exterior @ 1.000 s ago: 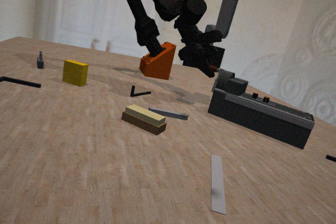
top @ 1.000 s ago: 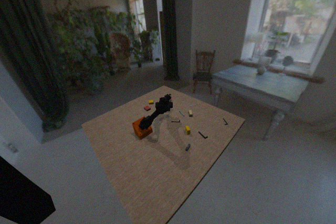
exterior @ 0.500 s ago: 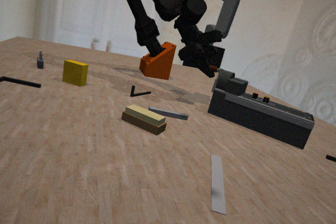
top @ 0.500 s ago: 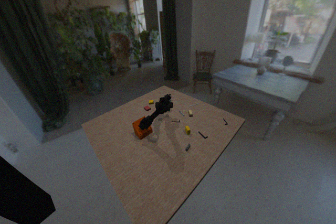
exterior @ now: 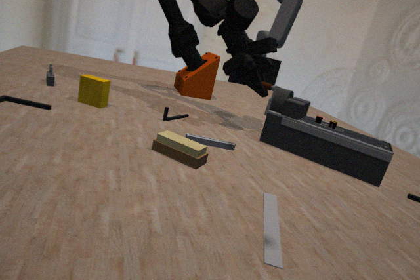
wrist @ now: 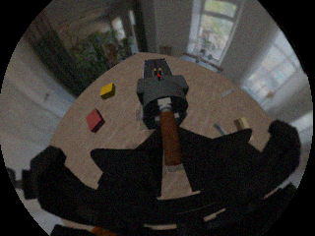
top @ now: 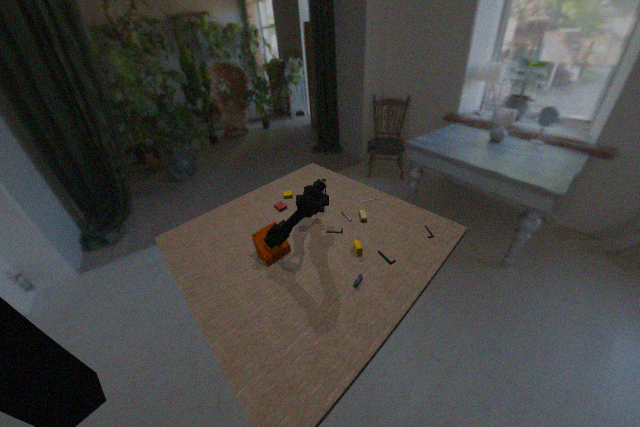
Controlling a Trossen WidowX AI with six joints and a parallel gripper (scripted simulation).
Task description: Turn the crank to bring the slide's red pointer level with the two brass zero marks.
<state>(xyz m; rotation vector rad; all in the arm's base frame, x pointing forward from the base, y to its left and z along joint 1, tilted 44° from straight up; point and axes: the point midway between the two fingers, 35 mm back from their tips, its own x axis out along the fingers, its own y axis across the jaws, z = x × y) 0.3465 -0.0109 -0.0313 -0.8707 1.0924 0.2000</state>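
My gripper tip is 2 cm below the brown crank handle, 1 cm to the left of it and 1 cm past it. From my gripper tip the other things lie so: red pointer (11 cm ahead, 7 cm to the left, 1 cm below); red block (24 cm to the left, 8 cm below, 7 cm behind); grey bar (17 cm to the right, 9 cm below, 9 cm ahead).
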